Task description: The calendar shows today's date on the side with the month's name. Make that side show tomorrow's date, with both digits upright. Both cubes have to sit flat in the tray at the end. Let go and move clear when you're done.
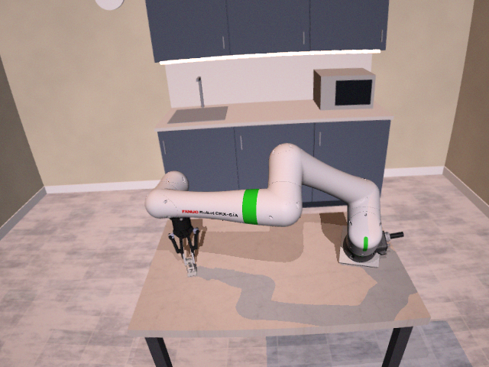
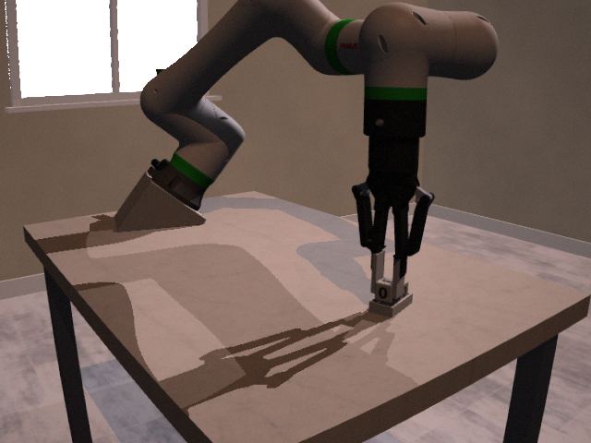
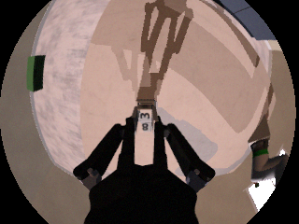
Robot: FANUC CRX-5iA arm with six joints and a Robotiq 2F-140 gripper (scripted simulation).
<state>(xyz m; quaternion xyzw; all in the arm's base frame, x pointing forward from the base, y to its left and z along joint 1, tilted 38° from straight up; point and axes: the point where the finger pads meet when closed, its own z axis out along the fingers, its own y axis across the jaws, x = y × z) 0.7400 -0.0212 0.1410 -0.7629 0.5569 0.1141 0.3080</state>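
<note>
Right now my hand is 50 mm above the wooden calendar tray, 20 mm to the right of it and 10 mm past it.
</note>
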